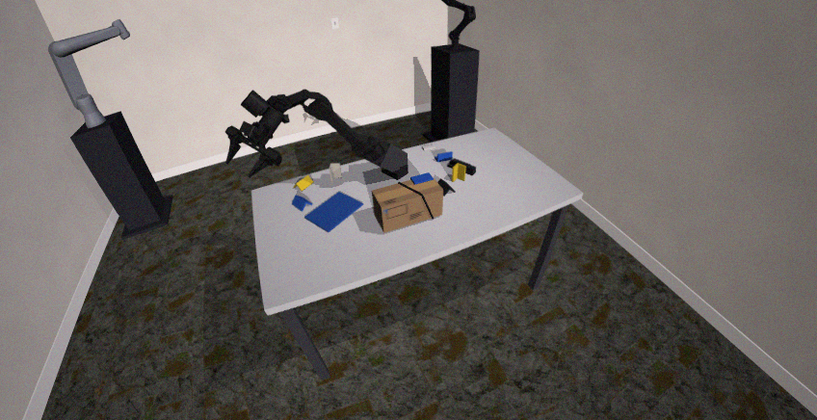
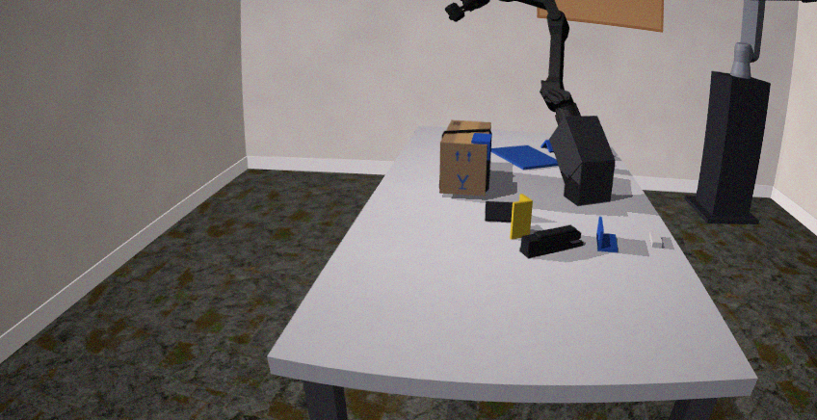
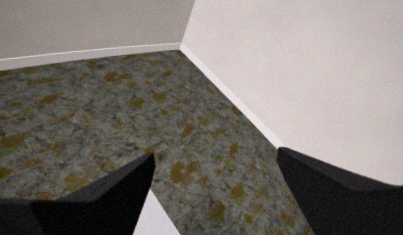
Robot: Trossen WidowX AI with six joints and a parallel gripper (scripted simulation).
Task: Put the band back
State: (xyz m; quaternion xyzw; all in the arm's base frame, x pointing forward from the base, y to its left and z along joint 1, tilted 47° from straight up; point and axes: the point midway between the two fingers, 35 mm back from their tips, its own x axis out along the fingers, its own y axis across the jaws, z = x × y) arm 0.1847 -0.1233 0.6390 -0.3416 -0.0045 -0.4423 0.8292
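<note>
Right now my hand is 53 cm to the right of the brown carton, 38 cm above it and 3 cm past it. Round my hand: yellow corner guard (85 cm to the left, 42 cm below, 15 cm behind); then blue flat sheet (45 cm below, 27 cm to the left, 21 cm behind); then black stapler (91 cm to the left, 44 cm below, 21 cm behind).
</note>
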